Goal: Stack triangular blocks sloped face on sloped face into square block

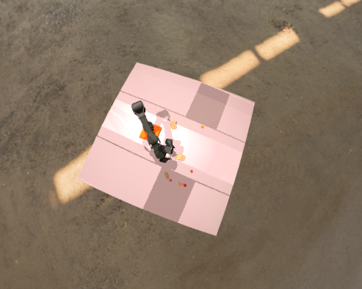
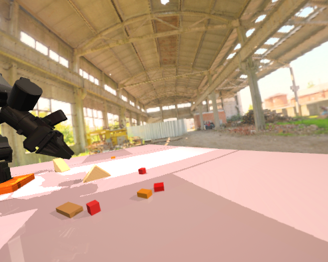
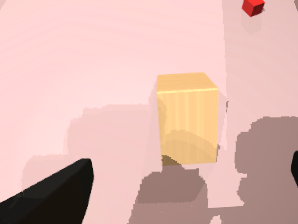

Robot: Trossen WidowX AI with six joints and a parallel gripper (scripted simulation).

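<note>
Now: gripper tip 60 mm short of the triangular block, 10 mm to the right of it and 60 mm above it. Also, from my gripper tip: brown flat tile 20 mm ahead, 180 mm to the right, 80 mm below.
</note>
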